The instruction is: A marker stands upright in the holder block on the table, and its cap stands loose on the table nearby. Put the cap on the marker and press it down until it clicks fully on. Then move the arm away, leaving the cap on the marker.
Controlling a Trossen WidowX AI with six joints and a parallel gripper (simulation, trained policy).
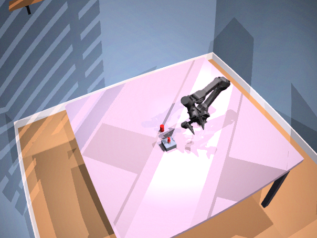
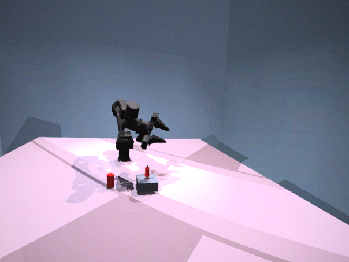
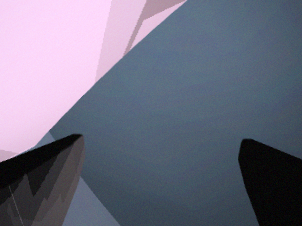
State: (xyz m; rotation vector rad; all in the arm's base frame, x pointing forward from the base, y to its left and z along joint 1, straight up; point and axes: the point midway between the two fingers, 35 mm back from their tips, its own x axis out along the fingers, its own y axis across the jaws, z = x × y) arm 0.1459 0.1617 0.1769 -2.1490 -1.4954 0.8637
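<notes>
The red cap lies 250 mm to the right of my gripper tip, 140 mm below it and 130 mm ahead of it. Round my gripper tip: grey holder block (150 mm below, 150 mm ahead, 110 mm to the right); red marker (150 mm ahead, 110 mm to the right, 100 mm below).
</notes>
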